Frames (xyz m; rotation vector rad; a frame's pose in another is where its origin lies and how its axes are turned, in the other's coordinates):
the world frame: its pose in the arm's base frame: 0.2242 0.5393 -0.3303 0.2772 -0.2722 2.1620
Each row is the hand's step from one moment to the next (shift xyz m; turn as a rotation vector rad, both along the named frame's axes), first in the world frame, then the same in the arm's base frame.
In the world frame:
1: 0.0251 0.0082 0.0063 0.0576 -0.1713 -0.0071
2: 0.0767 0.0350 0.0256 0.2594 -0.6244 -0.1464
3: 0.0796 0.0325 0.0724 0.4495 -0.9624 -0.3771
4: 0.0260 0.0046 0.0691 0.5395 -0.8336 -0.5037
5: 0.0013 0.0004 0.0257 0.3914 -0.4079 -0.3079
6: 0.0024 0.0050 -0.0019 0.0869 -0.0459 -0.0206
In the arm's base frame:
1: -0.0202 0.0129 0.0127 0.1079 0.1428 0.0260
2: -0.0693 0.0321 0.0440 0.3540 0.5943 -0.0051
3: -0.0644 0.0219 0.0895 0.5032 0.9992 -0.1370
4: -0.0117 -0.0029 0.0730 0.3346 1.0339 -0.2423
5: 0.0014 -0.0068 0.0248 0.0864 0.6226 -0.1391
6: -0.0056 -0.0004 -0.0015 -0.0129 0.0990 0.0104

